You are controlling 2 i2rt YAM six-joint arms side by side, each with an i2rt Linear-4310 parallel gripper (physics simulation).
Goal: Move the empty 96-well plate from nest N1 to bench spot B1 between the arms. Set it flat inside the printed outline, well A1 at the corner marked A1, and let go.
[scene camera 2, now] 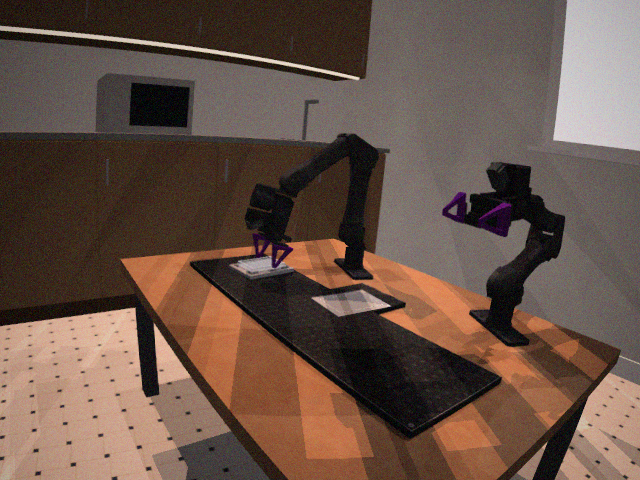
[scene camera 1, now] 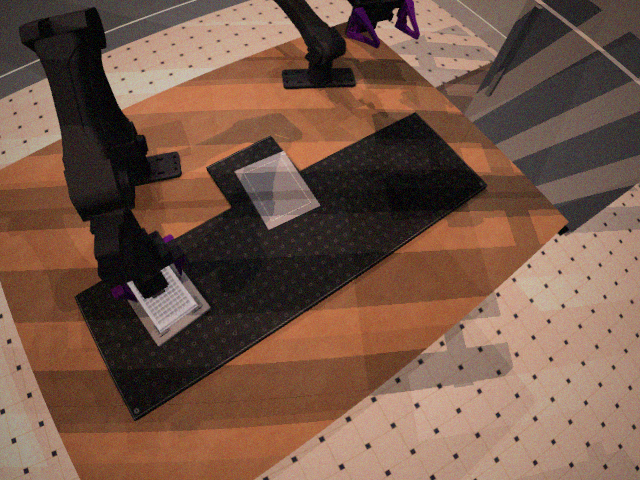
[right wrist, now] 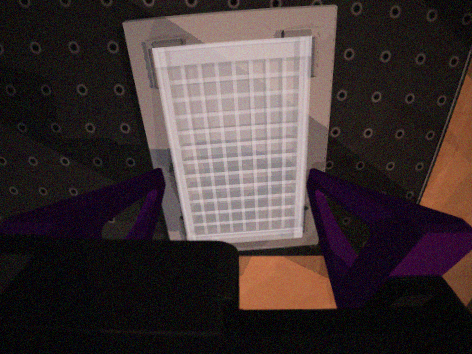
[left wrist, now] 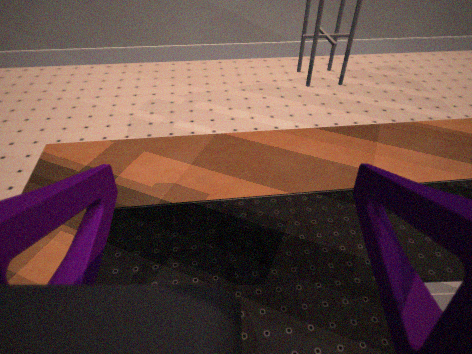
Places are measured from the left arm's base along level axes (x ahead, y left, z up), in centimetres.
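Pixels of known places: left gripper, fingertip midpoint: (scene camera 2: pixel 460 217) (scene camera 1: pixel 399 41) (left wrist: pixel 235 177); right gripper, fingertip midpoint: (scene camera 2: pixel 265 262) (right wrist: pixel 235 176); left arm's base, link origin: (scene camera 2: pixel 497 328) (scene camera 1: pixel 318 79); right arm's base, link origin: (scene camera 2: pixel 352 269) (scene camera 1: pixel 138 173).
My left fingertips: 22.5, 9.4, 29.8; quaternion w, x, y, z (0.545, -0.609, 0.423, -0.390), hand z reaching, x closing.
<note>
For each thing: its top centre in the pictures, then the offset to it from my left fingertips, as dx, dy, dz. "*": a spot on its surface instead. Level surfaces: height alone.
- white 96-well plate, top centre: (right wrist: pixel 239 158) (scene camera 1: pixel 159 291) (scene camera 2: pixel 261 262) +35.7, -49.3, -25.9
- grey nest N1, top centre: (right wrist: pixel 240 156) (scene camera 1: pixel 160 293) (scene camera 2: pixel 261 264) +35.7, -49.4, -26.7
- light bench spot B1, surface spot: (scene camera 1: pixel 277 190) (scene camera 2: pixel 348 302) * +14.1, -24.4, -28.3
- black perforated board, surface height: dz -28.5
- wooden table, surface height: dz -29.8
The white 96-well plate (scene camera 1: pixel 177 304) (scene camera 2: pixel 256 265) (right wrist: pixel 240 145) lies flat in the grey nest N1 (scene camera 1: pixel 161 336) (scene camera 2: pixel 253 275) (right wrist: pixel 322 65). My right gripper (scene camera 2: pixel 267 261) (right wrist: pixel 235 176) is open, pointing down, its fingertips on either side of the plate near one end, with small gaps showing. In scene camera 1 the right arm hides part of the plate. The light bench spot B1 (scene camera 1: pixel 277 190) (scene camera 2: pixel 351 302) with its printed outline holds no plate. My left gripper (scene camera 1: pixel 391 38) (scene camera 2: pixel 473 222) (left wrist: pixel 235 177) is open and empty, raised far from the plate. I cannot make out the A1 marks.
The black perforated board (scene camera 1: pixel 330 248) (scene camera 2: pixel 330 335) (left wrist: pixel 310 250) runs along the wooden table (scene camera 1: pixel 413 289) (scene camera 2: pixel 232 361), under the nest and B1. The left arm's base (scene camera 1: pixel 318 78) (scene camera 2: pixel 498 327) and the right arm's base (scene camera 1: pixel 162 167) (scene camera 2: pixel 353 268) stand behind the board.
</note>
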